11 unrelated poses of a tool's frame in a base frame.
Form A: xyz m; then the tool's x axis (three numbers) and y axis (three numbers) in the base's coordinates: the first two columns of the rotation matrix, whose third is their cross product.
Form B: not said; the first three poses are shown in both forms.
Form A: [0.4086, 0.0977, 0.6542, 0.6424, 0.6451, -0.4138, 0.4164, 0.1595, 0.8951]
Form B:
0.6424, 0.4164, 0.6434, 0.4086
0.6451, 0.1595, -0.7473, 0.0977
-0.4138, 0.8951, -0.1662, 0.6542
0, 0, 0, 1

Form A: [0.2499, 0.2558, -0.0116, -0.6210, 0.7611, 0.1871, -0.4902, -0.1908, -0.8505]
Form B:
-0.6210, -0.4902, -0.6116, 0.2499
0.7611, -0.1908, -0.6199, 0.2558
0.1871, -0.8505, 0.4916, -0.0116
0, 0, 0, 1

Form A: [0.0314, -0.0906, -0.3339, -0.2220, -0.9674, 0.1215, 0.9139, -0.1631, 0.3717]
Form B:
-0.2220, 0.9139, -0.3398, 0.0314
-0.9674, -0.1631, 0.1936, -0.0906
0.1215, 0.3717, 0.9203, -0.3339
0, 0, 0, 1

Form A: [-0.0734, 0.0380, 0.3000, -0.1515, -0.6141, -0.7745, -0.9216, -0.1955, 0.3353]
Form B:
-0.1515, -0.9216, -0.3573, -0.0734
-0.6141, -0.1955, 0.7646, 0.0380
-0.7745, 0.3353, -0.5363, 0.3000
0, 0, 0, 1

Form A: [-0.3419, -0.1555, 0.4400, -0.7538, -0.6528, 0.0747, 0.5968, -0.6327, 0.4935]
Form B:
-0.7538, 0.5968, -0.2749, -0.3419
-0.6528, -0.6327, 0.4166, -0.1555
0.0747, 0.4935, 0.8665, 0.4400
0, 0, 0, 1

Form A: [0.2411, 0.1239, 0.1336, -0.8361, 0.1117, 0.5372, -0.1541, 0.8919, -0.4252]
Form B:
-0.8361, -0.1541, -0.5266, 0.2411
0.1117, 0.8919, -0.4383, 0.1239
0.5372, -0.4252, -0.7285, 0.1336
0, 0, 0, 1

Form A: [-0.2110, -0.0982, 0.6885, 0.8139, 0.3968, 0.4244, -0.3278, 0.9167, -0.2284]
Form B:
0.8139, -0.3278, -0.4797, -0.2110
0.3968, 0.9167, 0.0468, -0.0982
0.4244, -0.2284, 0.8762, 0.6885
0, 0, 0, 1

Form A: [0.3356, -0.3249, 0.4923, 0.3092, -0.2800, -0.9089, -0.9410, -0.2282, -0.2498]
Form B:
0.3092, -0.9410, -0.1375, 0.3356
-0.2800, -0.2282, 0.9325, -0.3249
-0.9089, -0.2498, -0.3340, 0.4923
0, 0, 0, 1

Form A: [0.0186, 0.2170, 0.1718, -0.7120, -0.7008, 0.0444, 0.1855, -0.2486, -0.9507]
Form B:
-0.7120, 0.1855, 0.6773, 0.0186
-0.7008, -0.2486, -0.6687, 0.2170
0.0444, -0.9507, 0.3070, 0.1718
0, 0, 0, 1

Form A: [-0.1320, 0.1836, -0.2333, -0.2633, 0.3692, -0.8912, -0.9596, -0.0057, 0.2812]
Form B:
-0.2633, -0.9596, 0.0987, -0.1320
0.3692, -0.0057, 0.9292, 0.1836
-0.8912, 0.2812, 0.3558, -0.2333
0, 0, 0, 1

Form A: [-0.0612, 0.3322, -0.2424, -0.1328, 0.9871, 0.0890, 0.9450, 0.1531, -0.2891]
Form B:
-0.1328, 0.9450, -0.2990, -0.0612
0.9871, 0.1531, 0.0457, 0.3322
0.0890, -0.2891, -0.9531, -0.2424
0, 0, 0, 1

